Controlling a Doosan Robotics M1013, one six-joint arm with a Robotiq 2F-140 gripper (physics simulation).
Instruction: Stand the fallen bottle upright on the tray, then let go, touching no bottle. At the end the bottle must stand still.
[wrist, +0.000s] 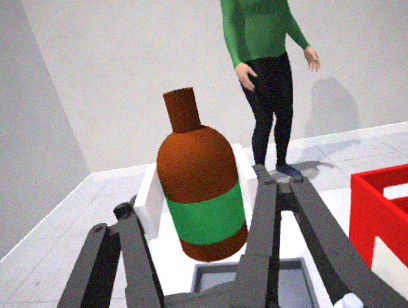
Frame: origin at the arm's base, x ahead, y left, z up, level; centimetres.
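Seen in the pictures: gripper, fingertip midpoint: (197, 168).
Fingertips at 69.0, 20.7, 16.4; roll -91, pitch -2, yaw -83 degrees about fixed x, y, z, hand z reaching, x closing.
Pixels of each thing's top centre, then the offset from my fingertips to it, as dx, dy, dz. "spot": a spot on its surface instead. Level surfaces: height alone.
- brown bottle, middle of its top: (178, 90) -0.3, -0.1, +7.6
- grey tray, surface spot: (200, 268) spot: +10.6, +6.0, -25.1
- red crate, surface spot: (364, 215) spot: +6.8, -19.7, -14.1
- white table, its level: dz -27.0
A brown bottle (207, 220) with a green label band is between the white finger pads, neck up, and leans a little to the left in the wrist view. My gripper (197, 168) is shut on it, one pad on each side of its body. The grey tray (200, 268) shows behind and below the bottle's base, partly hidden by the gripper's dark links. Whether the base touches the tray cannot be told from this view.
A red crate (364, 215) stands at the right on the white table (327, 202). The pale top of another object (349, 302) shows at the lower right edge. A person (270, 75) in a green top stands beyond the table, near the wall.
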